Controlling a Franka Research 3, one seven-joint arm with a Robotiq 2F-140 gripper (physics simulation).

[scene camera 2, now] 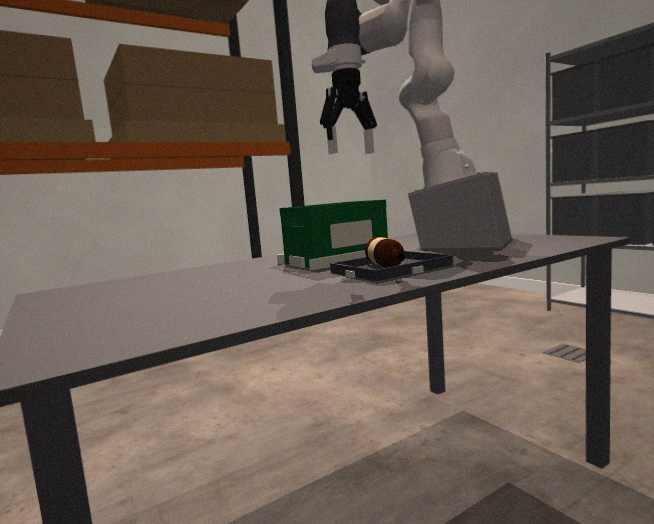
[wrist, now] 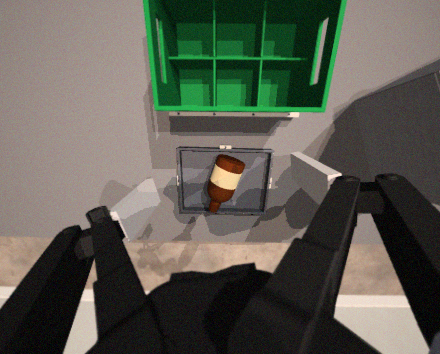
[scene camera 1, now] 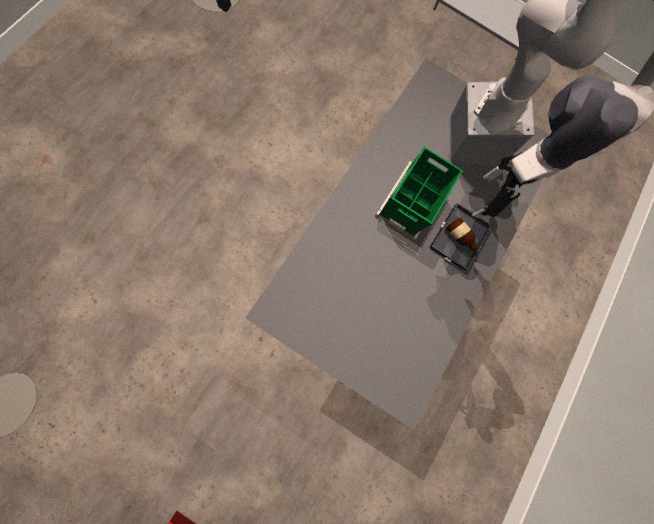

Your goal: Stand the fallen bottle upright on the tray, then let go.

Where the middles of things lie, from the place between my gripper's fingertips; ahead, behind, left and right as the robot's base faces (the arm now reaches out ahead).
Now: the brown bottle [scene camera 2: 385, 252] 270 mm below my hand, 120 mm to the left of it and 20 mm ahead of it.
